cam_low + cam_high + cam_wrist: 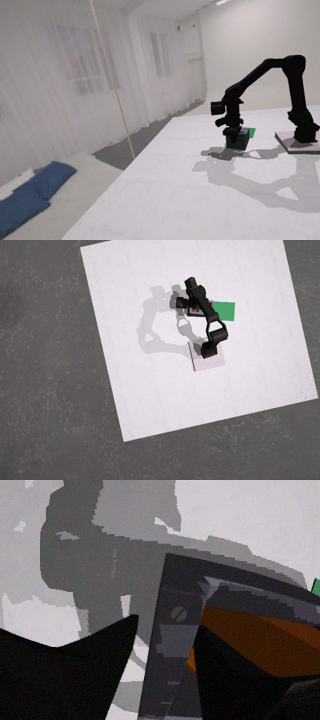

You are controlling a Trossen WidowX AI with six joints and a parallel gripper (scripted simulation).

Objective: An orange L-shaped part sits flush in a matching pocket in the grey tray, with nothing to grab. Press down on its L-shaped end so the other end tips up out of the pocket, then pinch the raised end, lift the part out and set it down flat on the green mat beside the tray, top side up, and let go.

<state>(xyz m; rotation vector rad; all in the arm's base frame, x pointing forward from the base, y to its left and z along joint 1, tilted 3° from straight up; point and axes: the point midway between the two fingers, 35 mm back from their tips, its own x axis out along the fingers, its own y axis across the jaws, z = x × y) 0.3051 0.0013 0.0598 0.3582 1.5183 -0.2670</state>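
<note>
My gripper tip is 50 mm to the left of the orange L-shaped part, 20 mm past it and 10 mm below it.
</note>
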